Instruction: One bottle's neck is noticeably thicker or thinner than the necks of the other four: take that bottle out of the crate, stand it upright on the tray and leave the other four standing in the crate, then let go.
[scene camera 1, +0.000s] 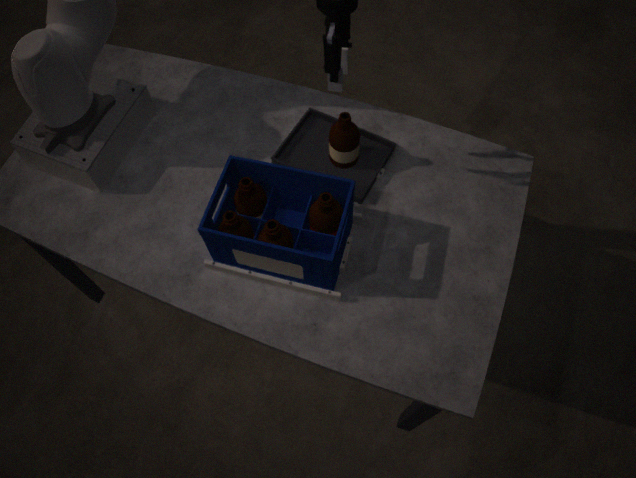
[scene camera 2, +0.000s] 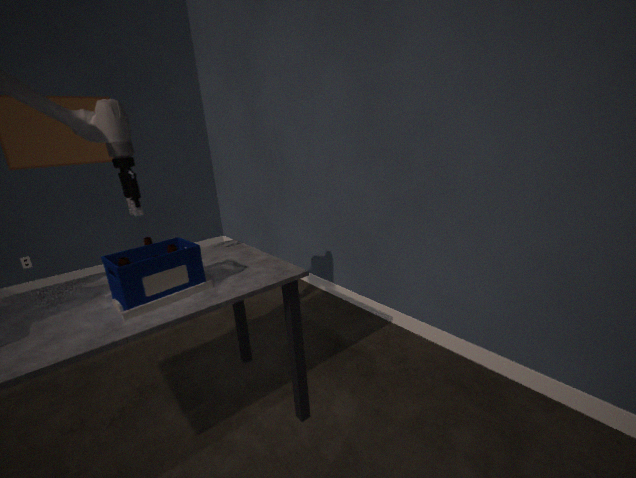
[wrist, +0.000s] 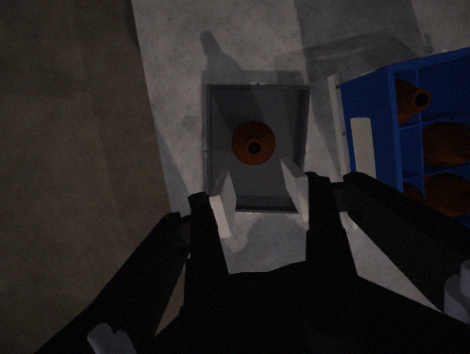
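Where they show: gripper, fingertip midpoint: (scene camera 1: 338, 81) (scene camera 2: 137, 214) (wrist: 257, 179); arm's base at its link origin: (scene camera 1: 74, 117).
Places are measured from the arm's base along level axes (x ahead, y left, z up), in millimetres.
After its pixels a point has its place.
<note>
A brown bottle (scene camera 1: 343, 141) @[x 704, y 154, z -3 mm] (wrist: 253, 143) @[x 702, y 186, z 49 mm] with a cream label stands upright on the dark grey tray (scene camera 1: 303, 134) @[x 572, y 216, z -106 mm] (wrist: 304, 115) @[x 731, y 82, z -92 mm]. In scene camera 2 its neck (scene camera 2: 147, 240) @[x 692, y 173, z 40 mm] shows behind the crate. The blue crate (scene camera 1: 221, 249) @[x 566, y -194, z -8 mm] (scene camera 2: 131, 287) @[x 556, y -195, z -13 mm] (wrist: 367, 95) @[x 750, y 13, z 8 mm] holds the other bottles upright: one at the back left (scene camera 1: 250, 197) @[x 578, y -70, z 15 mm], one at the front left (scene camera 1: 233, 224) @[x 583, y -153, z 40 mm], one at the front middle (scene camera 1: 276, 234) @[x 674, y -142, z 39 mm] and one at the right (scene camera 1: 324, 213) @[x 739, y -52, z 18 mm]. My gripper (scene camera 1: 336, 84) @[x 679, y 187, z 154 mm] (scene camera 2: 135, 208) @[x 679, y 187, z 154 mm] (wrist: 257, 179) @[x 679, y 187, z 154 mm] is open and empty, high above the tray, clear of the bottle's mouth.
White strips (scene camera 1: 272, 278) @[x 672, y -189, z -82 mm] edge the crate's base on the grey table (scene camera 1: 411, 339) @[x 994, y -201, z -112 mm] (scene camera 2: 66, 339) @[x 361, y -202, z -111 mm]. The arm's base plate (scene camera 1: 110, 131) @[x 134, y -6, z -4 mm] is at the table's left end. An orange board (scene camera 2: 56, 136) hangs on the wall behind the arm.
</note>
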